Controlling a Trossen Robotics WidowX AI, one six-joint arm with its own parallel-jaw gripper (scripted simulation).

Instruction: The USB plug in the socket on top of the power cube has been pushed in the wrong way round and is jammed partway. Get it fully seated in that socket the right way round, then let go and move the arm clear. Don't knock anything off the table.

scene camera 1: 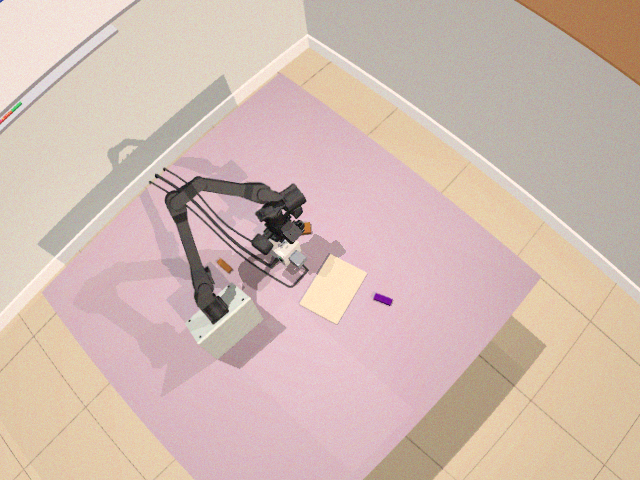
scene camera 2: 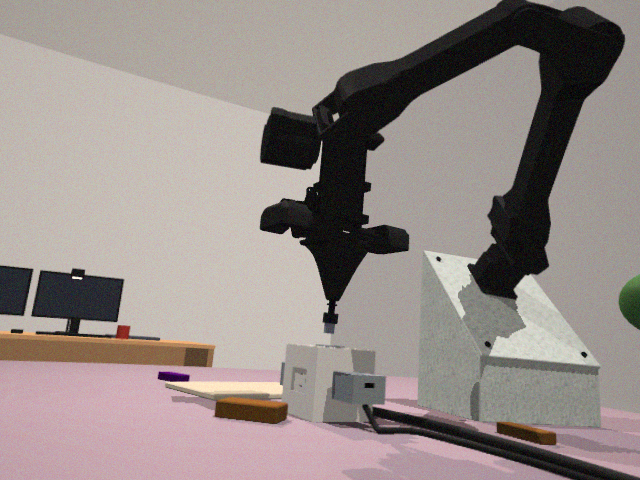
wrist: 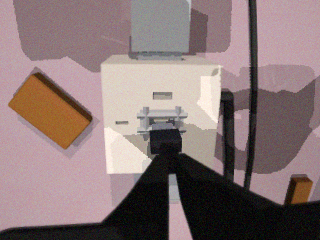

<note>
My gripper (scene camera 2: 332, 300) carries a black USB plug (wrist: 164, 140). I also see a cream board (scene camera 1: 337, 282), an orange block (scene camera 2: 265, 411), a white power cube (scene camera 1: 282, 255) and a socket (wrist: 147, 117).
The cream board shows as well in scene camera 2 (scene camera 2: 212, 390). My gripper shows as well in scene camera 1 (scene camera 1: 280, 237) and in the wrist view (wrist: 169, 163). The white power cube also shows in the wrist view (wrist: 193, 83). The wrist view misses the cream board: it is out of frame.
</note>
